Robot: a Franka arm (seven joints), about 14 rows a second.
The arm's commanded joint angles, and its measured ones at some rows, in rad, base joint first. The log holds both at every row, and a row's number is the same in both.
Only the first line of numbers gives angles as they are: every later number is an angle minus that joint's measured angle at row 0.
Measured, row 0:
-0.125 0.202 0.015 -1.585 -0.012 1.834 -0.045
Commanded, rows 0 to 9:
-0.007 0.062 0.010 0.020 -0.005 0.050 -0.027
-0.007 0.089 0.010 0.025 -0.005 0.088 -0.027
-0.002 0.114 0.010 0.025 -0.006 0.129 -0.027
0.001 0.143 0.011 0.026 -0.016 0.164 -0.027
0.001 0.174 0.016 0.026 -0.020 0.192 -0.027
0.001 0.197 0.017 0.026 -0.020 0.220 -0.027
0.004 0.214 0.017 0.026 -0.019 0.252 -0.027
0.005 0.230 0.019 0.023 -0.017 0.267 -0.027
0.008 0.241 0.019 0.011 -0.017 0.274 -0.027
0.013 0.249 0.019 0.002 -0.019 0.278 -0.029
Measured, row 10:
0.010 0.232 0.015 0.003 -0.011 0.266 -0.002
